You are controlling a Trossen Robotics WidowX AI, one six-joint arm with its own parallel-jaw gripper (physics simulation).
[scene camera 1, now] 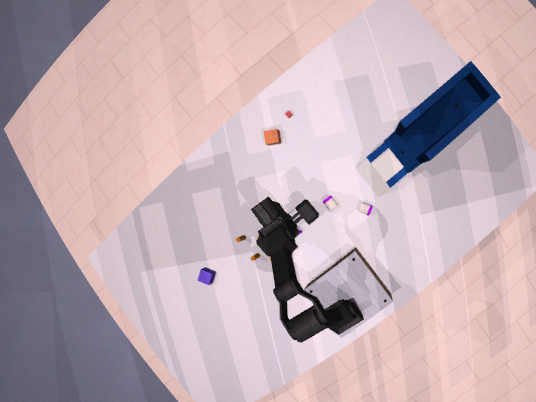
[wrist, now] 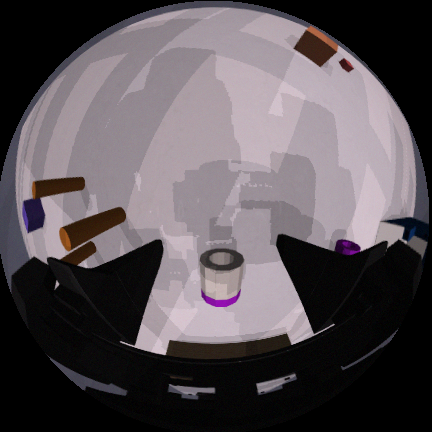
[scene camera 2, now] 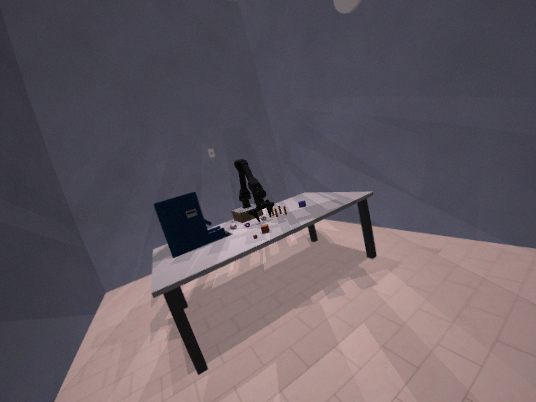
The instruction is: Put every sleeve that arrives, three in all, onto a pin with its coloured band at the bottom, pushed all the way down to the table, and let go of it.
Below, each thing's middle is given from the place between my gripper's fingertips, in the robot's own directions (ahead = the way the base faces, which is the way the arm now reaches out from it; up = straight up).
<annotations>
The orange cube (wrist: pixel 315 53) lies 25 cm ahead of my hand, 8 cm to the right of it and 1 cm above it.
</annotations>
